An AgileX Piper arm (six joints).
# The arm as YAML. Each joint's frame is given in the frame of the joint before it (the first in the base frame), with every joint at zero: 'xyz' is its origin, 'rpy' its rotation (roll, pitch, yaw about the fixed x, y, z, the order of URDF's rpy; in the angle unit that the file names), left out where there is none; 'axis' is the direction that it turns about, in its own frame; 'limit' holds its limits. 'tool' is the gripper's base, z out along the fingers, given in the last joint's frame.
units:
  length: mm
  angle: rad
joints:
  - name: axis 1
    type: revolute
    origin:
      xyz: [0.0, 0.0, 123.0]
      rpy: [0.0, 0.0, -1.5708]
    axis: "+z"
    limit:
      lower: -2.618
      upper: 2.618
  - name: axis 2
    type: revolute
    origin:
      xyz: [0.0, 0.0, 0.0]
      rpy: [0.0, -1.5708, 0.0]
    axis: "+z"
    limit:
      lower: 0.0
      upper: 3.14
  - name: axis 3
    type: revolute
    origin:
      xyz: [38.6, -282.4, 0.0]
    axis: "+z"
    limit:
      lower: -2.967
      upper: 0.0
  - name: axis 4
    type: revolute
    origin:
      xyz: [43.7, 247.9, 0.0]
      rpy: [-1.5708, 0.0, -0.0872]
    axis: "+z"
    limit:
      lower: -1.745
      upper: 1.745
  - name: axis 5
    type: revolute
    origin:
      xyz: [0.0, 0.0, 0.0]
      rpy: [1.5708, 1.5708, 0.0]
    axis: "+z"
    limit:
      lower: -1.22
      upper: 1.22
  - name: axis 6
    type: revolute
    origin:
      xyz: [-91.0, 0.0, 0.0]
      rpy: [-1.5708, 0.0, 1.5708]
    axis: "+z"
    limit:
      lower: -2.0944
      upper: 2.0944
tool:
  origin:
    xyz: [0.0, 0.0, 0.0]
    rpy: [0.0, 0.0, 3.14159]
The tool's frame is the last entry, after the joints.
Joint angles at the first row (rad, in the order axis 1, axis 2, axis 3, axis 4, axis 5, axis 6):
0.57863, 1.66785, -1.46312, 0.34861, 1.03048, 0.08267
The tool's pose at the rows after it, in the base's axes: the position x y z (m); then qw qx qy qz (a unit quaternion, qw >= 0):
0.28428, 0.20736, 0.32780, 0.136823, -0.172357, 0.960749, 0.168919
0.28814, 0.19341, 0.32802, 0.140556, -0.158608, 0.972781, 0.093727
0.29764, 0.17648, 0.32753, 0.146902, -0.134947, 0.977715, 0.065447
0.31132, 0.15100, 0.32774, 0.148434, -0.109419, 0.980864, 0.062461
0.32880, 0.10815, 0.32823, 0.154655, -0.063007, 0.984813, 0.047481
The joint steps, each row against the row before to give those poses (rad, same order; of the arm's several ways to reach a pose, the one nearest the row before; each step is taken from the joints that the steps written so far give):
0.00001, -0.00001, -0.06945, -0.12745, 0.10936, 0.08729
-0.00257, 0.00001, -0.01443, -0.15944, 0.06317, 0.07037
-0.04278, 0.00001, 0.00001, -0.05392, 0.01117, 0.01711
-0.08696, -0.00001, -0.00078, 0.01359, 0.00092, -0.03749
-0.13258, -0.00002, -0.00176, -0.00502, 0.00000, -0.03718

